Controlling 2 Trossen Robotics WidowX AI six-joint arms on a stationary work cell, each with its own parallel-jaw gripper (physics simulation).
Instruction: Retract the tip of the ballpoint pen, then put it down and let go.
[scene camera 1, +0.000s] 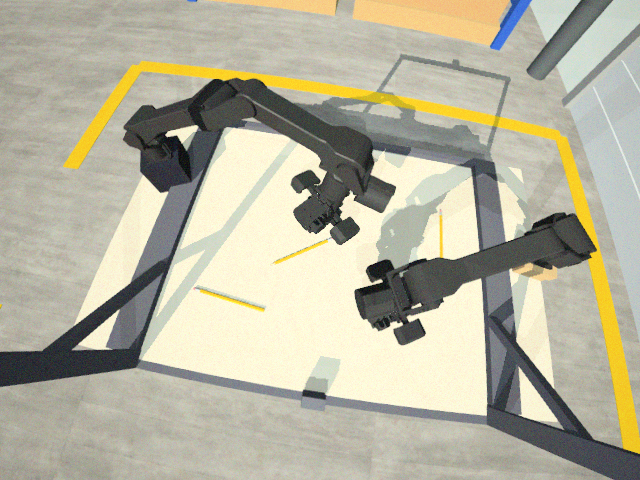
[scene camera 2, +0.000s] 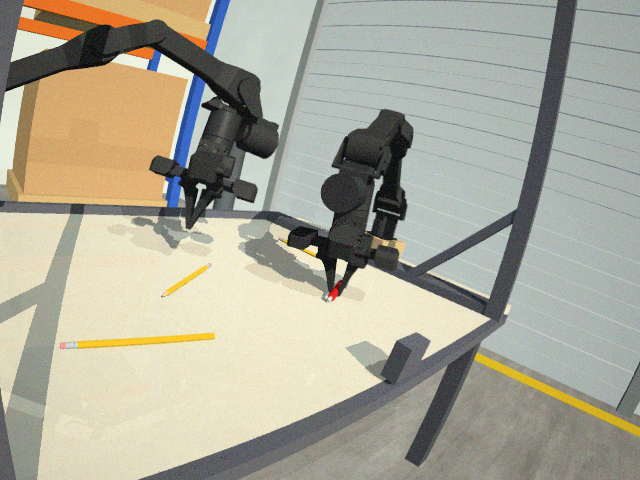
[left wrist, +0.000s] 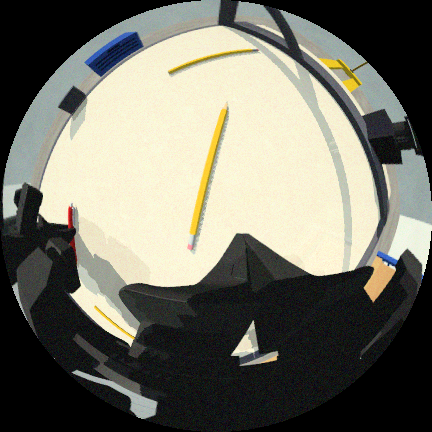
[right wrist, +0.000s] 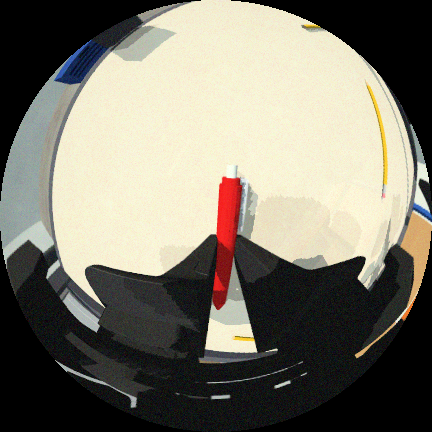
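Where they show: left gripper, fingertip midpoint: (scene camera 1: 315, 223) (scene camera 2: 188, 229) (left wrist: 240, 238); right gripper, fingertip midpoint: (scene camera 2: 334, 294) (left wrist: 72, 228) (right wrist: 224, 240); left arm's base, origin of the base link: (scene camera 1: 159, 152); right arm's base, origin of the base link: (scene camera 2: 382, 236).
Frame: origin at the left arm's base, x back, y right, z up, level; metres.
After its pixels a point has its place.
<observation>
The red ballpoint pen (scene camera 2: 335, 291) @(z -0.092, x -0.462, y 0.530 m) (left wrist: 71, 217) @(z -0.097, x -0.454, y 0.522 m) (right wrist: 228, 205) @(z -0.092, x -0.451, y 0.529 m) is between the fingers of my right gripper (right wrist: 224, 240) @(z -0.105, x -0.480, y 0.526 m), low over the table. In the right wrist view its white button end points up the picture and its red tapered end shows between the fingers; I cannot tell whether a writing tip sticks out. Its shadow lies close beside it; whether it touches the table is unclear. My right gripper is shut on the pen. My left gripper (scene camera 2: 190, 226) @(z -0.040, x -0.357, y 0.287 m) (left wrist: 240, 238) @(z -0.040, x -0.357, y 0.287 m) is shut and empty, above the table and apart from the pen. The pen is hidden in scene camera 1.
Yellow pencils (scene camera 1: 230, 299) @(z -0.100, x -0.109, y 0.410 m) (scene camera 1: 300, 251) @(z -0.099, x -0.307, y 0.331 m) (scene camera 1: 440, 232) @(z -0.101, x -0.713, y 0.375 m) lie on the white table top (scene camera 1: 232, 341) @(z -0.106, x -0.095, y 0.508 m). One pencil (left wrist: 207, 172) @(z -0.100, x -0.318, y 0.328 m) lies near the left gripper. Dark frame bars (scene camera 1: 488, 289) @(z -0.086, x -0.765, y 0.565 m) border the table, with a small dark block (scene camera 1: 313, 398) @(z -0.050, x -0.251, y 0.667 m) (scene camera 2: 405, 357) @(z -0.063, x -0.222, y 0.673 m) at its edge.
</observation>
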